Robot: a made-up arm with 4 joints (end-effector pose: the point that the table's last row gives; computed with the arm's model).
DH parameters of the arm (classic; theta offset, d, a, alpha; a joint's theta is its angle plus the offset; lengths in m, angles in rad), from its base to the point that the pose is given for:
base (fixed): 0 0.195 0 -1.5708
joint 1: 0 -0.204 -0.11 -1.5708
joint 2: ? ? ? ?
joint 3: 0 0.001 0.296 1.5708
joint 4: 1.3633 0 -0.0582 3.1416
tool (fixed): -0.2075 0.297 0 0
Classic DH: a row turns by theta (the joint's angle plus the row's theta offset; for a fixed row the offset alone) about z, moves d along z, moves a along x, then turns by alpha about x.
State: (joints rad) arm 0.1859 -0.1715 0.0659 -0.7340
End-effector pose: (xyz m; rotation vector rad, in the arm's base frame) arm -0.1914 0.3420 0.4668 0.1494 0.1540 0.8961
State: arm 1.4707 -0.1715 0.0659 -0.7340
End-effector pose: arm 0.2068 0.3420 0.4553 0.7132 1.3422 0.6822
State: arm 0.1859 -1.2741 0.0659 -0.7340
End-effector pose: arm -0.6010 -0.0721 0.5438 0.2619 0.1396 1.9942
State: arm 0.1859 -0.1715 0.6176 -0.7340
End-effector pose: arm -0.1446 0.1470 0.5328 0.6912 -0.0094 0.8138
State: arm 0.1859 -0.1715 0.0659 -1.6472
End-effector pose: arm -0.1410 0.3419 0.4567 0.2247 0.0805 1.8053
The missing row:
joint 2: -1.5708 0.081 0.331 -1.5708
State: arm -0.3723 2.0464 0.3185 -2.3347
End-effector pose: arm 0.1776 -0.4710 0.5687 -0.2386 -0.6288 0.2500
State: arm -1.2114 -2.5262 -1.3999 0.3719
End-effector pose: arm 0.1507 -0.7883 -0.3466 1.3505 2.2077 -1.5357
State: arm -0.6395 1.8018 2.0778 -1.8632
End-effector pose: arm -0.1241 -0.2212 0.0889 -0.5991 -2.6271 -0.1530
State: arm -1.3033 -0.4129 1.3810 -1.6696
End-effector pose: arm -0.2373 -0.1190 0.1283 0.0184 -1.5943 2.5132
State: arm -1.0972 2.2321 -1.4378 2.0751
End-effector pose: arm 0.5339 -0.6309 0.3813 0.6092 -0.6813 2.3016
